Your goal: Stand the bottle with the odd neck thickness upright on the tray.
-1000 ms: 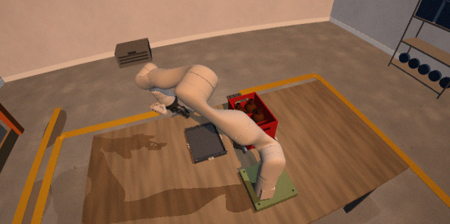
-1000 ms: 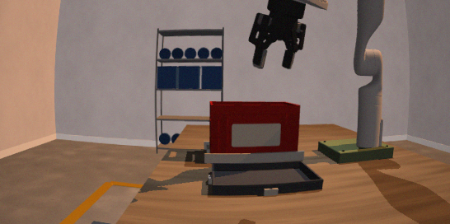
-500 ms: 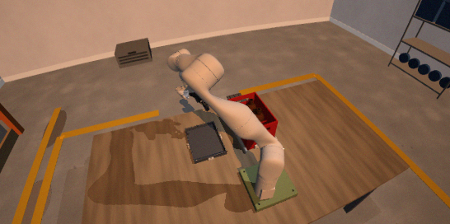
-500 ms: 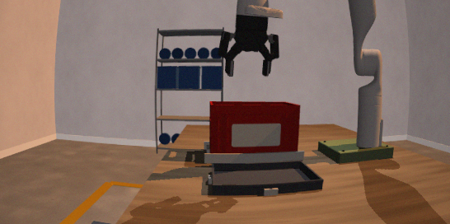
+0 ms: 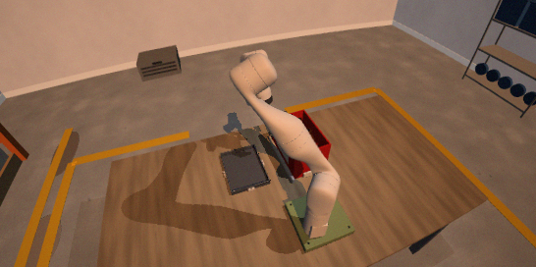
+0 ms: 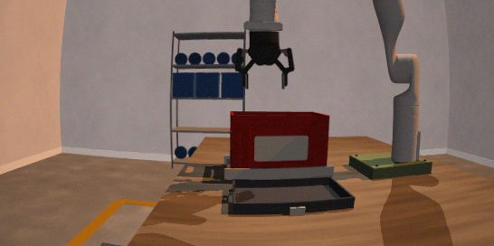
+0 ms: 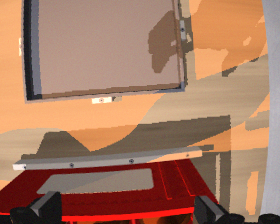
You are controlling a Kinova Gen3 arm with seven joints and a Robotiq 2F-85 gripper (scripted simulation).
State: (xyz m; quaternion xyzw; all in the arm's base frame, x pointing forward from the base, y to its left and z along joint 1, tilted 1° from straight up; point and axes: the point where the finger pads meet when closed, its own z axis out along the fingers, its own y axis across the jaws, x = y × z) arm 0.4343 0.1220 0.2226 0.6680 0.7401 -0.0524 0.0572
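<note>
The red crate lies 170 mm below my hand, 150 mm to the right of it and 20 mm behind it. The rest, counted from my hand: dark tray: 240 mm below, 140 mm to the left, 80 mm behind.
</note>
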